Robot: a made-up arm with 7 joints. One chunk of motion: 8 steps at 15 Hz.
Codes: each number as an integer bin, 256 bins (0 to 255) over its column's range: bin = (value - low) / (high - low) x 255, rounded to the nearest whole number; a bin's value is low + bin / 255 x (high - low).
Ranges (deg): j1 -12..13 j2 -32..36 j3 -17..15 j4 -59..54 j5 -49..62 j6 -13..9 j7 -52..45
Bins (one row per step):
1: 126 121 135 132 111 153 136
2: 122 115 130 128 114 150 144
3: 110 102 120 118 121 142 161
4: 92 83 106 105 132 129 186
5: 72 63 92 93 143 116 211
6: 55 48 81 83 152 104 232
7: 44 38 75 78 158 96 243
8: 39 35 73 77 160 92 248
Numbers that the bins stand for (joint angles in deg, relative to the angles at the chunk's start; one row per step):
1: 0.35 0.27 -0.06 -0.51 -0.68 0.20 -0.27
2: -0.04 -1.33 -0.69 -2.28 0.62 -0.06 2.78
3: -1.22 -4.80 -1.94 -6.71 3.67 -0.75 9.24
4: -2.98 -9.87 -3.70 -12.47 8.46 -1.87 18.75
5: -4.94 -15.20 -5.45 -17.79 13.25 -2.99 28.26
6: -6.61 -19.20 -6.84 -22.22 17.16 -4.03 36.25
7: -7.69 -21.87 -7.59 -24.44 19.78 -4.72 40.44
8: -8.18 -22.67 -7.84 -24.88 20.65 -5.06 42.34

